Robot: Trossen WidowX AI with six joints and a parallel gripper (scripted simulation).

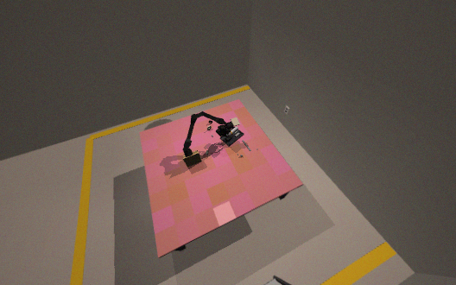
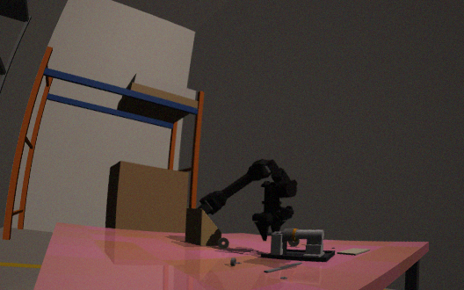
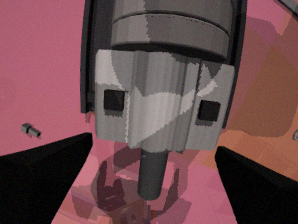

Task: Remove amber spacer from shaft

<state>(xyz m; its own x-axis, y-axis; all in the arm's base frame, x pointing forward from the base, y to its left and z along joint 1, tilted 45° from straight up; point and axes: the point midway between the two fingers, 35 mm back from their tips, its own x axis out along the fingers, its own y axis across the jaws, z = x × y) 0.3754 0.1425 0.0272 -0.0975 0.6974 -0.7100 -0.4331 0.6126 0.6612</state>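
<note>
Right now my gripper tip is 5 cm short of the shaft, 2 cm to the right of it and 2 cm below it. Round my gripper tip: thin grey bar: 21 cm ahead, 12 cm to the right, 6 cm below; then small grey part: 11 cm ahead, 22 cm to the right, 5 cm below; then amber spacer: 9 cm ahead, 4 cm to the left, 2 cm above.
</note>
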